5 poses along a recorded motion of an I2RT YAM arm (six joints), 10 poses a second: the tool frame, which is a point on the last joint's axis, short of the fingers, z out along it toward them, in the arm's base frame.
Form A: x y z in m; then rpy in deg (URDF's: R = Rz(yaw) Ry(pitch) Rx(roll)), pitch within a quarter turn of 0, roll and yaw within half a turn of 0.
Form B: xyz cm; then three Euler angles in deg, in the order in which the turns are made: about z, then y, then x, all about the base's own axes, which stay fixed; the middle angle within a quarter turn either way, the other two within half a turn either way. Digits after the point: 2 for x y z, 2 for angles.
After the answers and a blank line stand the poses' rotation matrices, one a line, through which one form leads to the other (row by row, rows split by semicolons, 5 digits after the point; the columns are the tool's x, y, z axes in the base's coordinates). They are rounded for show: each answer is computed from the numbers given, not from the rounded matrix.
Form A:
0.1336 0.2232 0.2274 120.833 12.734 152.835
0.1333 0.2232 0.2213 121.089 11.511 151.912
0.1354 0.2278 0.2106 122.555 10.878 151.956
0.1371 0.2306 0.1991 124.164 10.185 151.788
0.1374 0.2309 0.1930 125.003 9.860 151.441
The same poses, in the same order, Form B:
13.36 22.32 22.74 -175.68 29.51 -125.06
13.33 22.32 22.13 -173.90 29.61 -125.59
13.54 22.78 21.06 -172.60 29.07 -127.20
13.71 23.06 19.91 -171.05 28.60 -129.01
13.74 23.09 19.30 -170.10 28.55 -130.04

-0.86781 0.06561 0.49254; 0.44533 0.54241 0.71237; -0.22043 0.83755 -0.49993
-0.86448 0.09235 0.49411; 0.46136 0.53601 0.70699; -0.19956 0.83914 -0.50598
-0.86673 0.11260 0.48590; 0.46170 0.54971 0.69617; -0.18872 0.82773 -0.52844
-0.86732 0.13654 0.47866; 0.46529 0.56402 0.68220; -0.17683 0.81439 -0.55271
-0.86535 0.15103 0.47787; 0.47100 0.57088 0.67250; -0.17124 0.80702 -0.56515

